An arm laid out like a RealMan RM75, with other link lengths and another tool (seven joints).
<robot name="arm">
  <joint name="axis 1" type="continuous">
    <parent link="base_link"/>
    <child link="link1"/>
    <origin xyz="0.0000 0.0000 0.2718"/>
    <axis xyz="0 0 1"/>
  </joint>
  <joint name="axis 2" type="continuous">
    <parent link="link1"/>
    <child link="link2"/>
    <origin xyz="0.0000 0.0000 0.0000"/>
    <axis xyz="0 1 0"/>
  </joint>
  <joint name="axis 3" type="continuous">
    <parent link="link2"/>
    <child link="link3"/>
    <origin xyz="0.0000 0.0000 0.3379"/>
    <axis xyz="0 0 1"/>
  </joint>
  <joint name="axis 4" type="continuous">
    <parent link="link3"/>
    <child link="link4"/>
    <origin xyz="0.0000 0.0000 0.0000"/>
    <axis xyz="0 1 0"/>
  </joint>
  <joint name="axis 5" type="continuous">
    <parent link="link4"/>
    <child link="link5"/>
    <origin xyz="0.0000 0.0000 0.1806"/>
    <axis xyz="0 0 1"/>
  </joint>
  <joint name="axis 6" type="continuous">
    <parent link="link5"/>
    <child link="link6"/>
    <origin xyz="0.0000 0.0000 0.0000"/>
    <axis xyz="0 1 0"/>
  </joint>
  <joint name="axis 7" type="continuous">
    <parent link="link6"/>
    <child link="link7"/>
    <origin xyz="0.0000 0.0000 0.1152"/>
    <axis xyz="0 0 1"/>
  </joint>
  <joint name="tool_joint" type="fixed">
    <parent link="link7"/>
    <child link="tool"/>
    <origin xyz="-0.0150 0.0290 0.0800" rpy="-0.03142 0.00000 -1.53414"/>
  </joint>
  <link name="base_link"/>
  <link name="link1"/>
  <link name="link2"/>
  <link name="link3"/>
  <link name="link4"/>
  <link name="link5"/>
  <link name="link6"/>
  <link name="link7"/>
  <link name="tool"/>
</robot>
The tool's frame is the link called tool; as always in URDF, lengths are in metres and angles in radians. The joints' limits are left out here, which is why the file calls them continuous.
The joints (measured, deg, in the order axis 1, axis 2, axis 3, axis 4, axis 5, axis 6, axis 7), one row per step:
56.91 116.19 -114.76 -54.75 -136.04 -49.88 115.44
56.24 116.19 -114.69 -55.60 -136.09 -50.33 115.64
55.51 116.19 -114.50 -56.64 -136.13 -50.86 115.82
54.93 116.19 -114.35 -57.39 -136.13 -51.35 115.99
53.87 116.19 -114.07 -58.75 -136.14 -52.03 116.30
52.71 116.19 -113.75 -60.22 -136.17 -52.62 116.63
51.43 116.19 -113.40 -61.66 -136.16 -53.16 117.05
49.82 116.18 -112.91 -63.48 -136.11 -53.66 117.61
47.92 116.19 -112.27 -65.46 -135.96 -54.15 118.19
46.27 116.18 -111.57 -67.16 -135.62 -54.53 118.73
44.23 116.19 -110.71 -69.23 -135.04 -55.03 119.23
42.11 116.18 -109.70 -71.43 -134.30 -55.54 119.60
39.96 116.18 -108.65 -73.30 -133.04 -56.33 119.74
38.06 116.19 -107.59 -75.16 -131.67 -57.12 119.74
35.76 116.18 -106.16 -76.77 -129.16 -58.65 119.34
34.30 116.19 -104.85 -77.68 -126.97 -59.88 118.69
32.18 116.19 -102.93 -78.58 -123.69 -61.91 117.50
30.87 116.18 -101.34 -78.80 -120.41 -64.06 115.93
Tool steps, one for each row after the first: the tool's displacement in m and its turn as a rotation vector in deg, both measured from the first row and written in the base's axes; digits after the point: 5 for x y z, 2 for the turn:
0.00150 -0.00320 0.00009 -0.23 0.26 -0.37
0.00233 -0.00661 0.00042 -0.48 0.66 -0.73
0.00348 -0.00945 0.00072 -0.70 0.92 -1.14
0.00504 -0.01411 0.00131 -0.97 1.53 -1.80
0.00639 -0.01873 0.00209 -1.14 2.28 -2.43
0.00838 -0.02350 0.00300 -1.24 3.13 -3.30
0.01014 -0.02890 0.00445 -1.22 4.39 -4.36
0.01236 -0.03494 0.00630 -1.11 5.93 -5.69
0.01356 -0.03979 0.00845 -0.95 7.53 -7.02
0.01485 -0.04614 0.01119 -0.86 9.50 -8.61
0.01556 -0.05233 0.01489 -0.71 11.67 -10.14
0.01751 -0.05985 0.01844 -0.94 13.76 -12.11
0.01753 -0.06670 0.02231 -1.25 15.88 -13.69
0.01972 -0.07696 0.02684 -2.32 18.30 -16.32
0.02005 -0.08360 0.03072 -3.27 20.23 -18.07
0.02229 -0.09371 0.03645 -4.86 22.77 -20.68
0.02277 -0.10279 0.04090 -6.97 24.73 -22.46

